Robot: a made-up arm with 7 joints.
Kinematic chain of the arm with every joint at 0, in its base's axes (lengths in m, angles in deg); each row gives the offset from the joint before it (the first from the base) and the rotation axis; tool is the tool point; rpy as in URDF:
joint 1: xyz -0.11 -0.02 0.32 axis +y
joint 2: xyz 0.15 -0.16 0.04 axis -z
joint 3: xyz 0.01 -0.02 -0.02 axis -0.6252 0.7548 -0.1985
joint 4: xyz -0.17 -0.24 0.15 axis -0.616 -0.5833 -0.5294
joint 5: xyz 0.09 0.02 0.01 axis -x
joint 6: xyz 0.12 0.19 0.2 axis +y
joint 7: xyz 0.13 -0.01 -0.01 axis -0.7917 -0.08 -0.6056
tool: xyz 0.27 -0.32 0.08 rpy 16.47 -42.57 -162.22
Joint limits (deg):
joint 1: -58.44..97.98
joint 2: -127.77..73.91
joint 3: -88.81..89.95
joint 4: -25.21..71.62
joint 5: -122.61..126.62
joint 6: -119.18..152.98
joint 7: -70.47..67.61
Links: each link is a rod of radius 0.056 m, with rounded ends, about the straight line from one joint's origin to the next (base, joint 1, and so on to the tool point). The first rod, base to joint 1, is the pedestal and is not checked.
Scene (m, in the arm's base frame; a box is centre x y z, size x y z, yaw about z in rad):
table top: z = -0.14
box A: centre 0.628 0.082 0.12 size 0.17 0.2 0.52 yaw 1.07
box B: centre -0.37 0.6 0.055 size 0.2 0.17 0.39 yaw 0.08
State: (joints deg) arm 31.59 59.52 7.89 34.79 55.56 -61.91 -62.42
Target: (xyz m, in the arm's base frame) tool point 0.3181 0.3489 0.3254
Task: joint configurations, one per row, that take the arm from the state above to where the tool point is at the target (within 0.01 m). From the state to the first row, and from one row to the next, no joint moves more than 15 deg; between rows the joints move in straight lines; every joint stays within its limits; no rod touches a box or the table.
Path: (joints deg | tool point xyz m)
1: 33.97 54.99 8.11 22.79 47.96 -60.57 -60.17 | 0.6789 -0.4561 0.3086
2: 36.36 50.46 8.33 10.79 40.37 -59.24 -57.92 | 0.7135 -0.4155 0.3331
3: 38.74 45.93 8.55 -1.21 32.77 -57.90 -55.66 | 0.7318 -0.4153 0.3445
4: 41.13 41.41 8.77 -13.21 25.18 -56.57 -53.41 | 0.7356 -0.4455 0.3252
5: 43.51 36.88 8.99 -25.21 17.58 -55.23 -51.16 | 0.7224 -0.4887 0.2654
6: 37.19 31.45 8.79 -16.88 25.86 -66.21 -54.25 | 0.7781 -0.3101 0.4223
7: 30.87 26.03 8.60 -8.56 34.15 -77.18 -57.34 | 0.7426 -0.1083 0.5497
8: 24.55 20.61 8.40 -0.23 42.43 -88.15 -60.43 | 0.6280 0.0820 0.6169
9: 26.08 12.21 11.18 1.89 53.64 -94.29 -65.45 | 0.5076 0.2508 0.4674
10: 27.60 3.82 13.96 4.01 64.85 -100.42 -70.47 | 0.3181 0.3489 0.3254

